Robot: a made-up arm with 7 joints. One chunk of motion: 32 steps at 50 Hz.
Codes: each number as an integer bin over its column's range. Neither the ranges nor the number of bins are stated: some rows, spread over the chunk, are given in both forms.
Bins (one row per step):
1: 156 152 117 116 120 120
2: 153 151 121 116 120 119
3: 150 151 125 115 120 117
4: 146 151 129 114 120 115
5: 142 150 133 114 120 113
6: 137 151 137 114 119 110
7: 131 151 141 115 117 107
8: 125 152 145 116 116 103
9: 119 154 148 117 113 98
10: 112 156 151 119 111 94
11: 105 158 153 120 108 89
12: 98 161 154 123 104 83
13: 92 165 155 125 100 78
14: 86 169 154 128 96 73
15: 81 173 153 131 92 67
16: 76 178 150 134 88 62
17: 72 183 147 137 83 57
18: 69 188 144 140 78 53
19: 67 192 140 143 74 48
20: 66 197 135 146 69 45
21: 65 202 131 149 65 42
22: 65 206 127 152 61 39
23: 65 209 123 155 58 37
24: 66 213 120 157 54 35
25: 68 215 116 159 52 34
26: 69 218 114 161 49 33
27: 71 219 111 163 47 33
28: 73 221 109 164 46 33
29: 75 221 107 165 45 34
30: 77 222 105 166 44 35
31: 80 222 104 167 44 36
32: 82 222 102 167 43 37
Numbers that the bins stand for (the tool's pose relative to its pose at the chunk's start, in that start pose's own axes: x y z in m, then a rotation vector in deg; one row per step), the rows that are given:
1: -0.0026 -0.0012 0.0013 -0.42 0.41 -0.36
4: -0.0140 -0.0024 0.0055 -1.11 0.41 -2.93
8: -0.0378 -0.0012 0.0112 -0.42 -2.57 -9.10
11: -0.0606 0.0059 0.0140 0.94 -8.53 -16.29
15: -0.0879 0.0235 0.0140 4.69 -20.46 -27.60
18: -0.1015 0.0412 0.0108 7.77 -30.89 -34.79
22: -0.1061 0.0624 0.0048 11.86 -43.56 -41.99
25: -0.1027 0.0729 0.0009 14.25 -50.27 -44.56
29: -0.0947 0.0800 -0.0022 16.30 -55.49 -44.56
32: -0.0867 0.0812 -0.0040 16.98 -56.98 -43.01
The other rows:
2: -0.0060 -0.0024 0.0027 -0.42 0.41 -0.87
3: -0.0094 -0.0024 0.0041 -0.77 0.41 -1.90
5: -0.0185 -0.0035 0.0069 -1.11 0.41 -3.96
6: -0.0242 -0.0024 0.0084 -1.11 -0.34 -5.50
7: -0.0310 -0.0024 0.0098 -0.77 -1.83 -7.04
9: -0.0447 0.0012 0.0122 -0.08 -4.81 -11.67
10: -0.0526 0.0035 0.0133 0.60 -6.30 -13.72
12: -0.0685 0.0094 0.0144 1.96 -11.52 -19.37
13: -0.0754 0.0141 0.0147 2.65 -14.50 -21.94
14: -0.0822 0.0188 0.0144 3.67 -17.48 -24.51
16: -0.0936 0.0294 0.0129 5.72 -23.44 -30.17
17: -0.0981 0.0353 0.0119 6.74 -27.17 -32.74
19: -0.1038 0.0459 0.0094 8.79 -33.88 -37.36
20: -0.1049 0.0518 0.0076 9.81 -37.60 -38.90
21: -0.1061 0.0576 0.0062 10.84 -40.58 -40.45
23: -0.1061 0.0659 0.0034 12.88 -45.80 -43.01
24: -0.1049 0.0706 0.0024 13.57 -48.78 -44.04
26: -0.1015 0.0765 0.0002 14.93 -52.51 -45.07
27: -0.0993 0.0776 -0.0008 15.61 -54.00 -45.07
28: -0.0970 0.0800 -0.0015 15.96 -54.74 -45.07
30: -0.0924 0.0812 -0.0029 16.64 -56.24 -44.04
31: -0.0890 0.0812 -0.0033 16.98 -56.24 -43.53

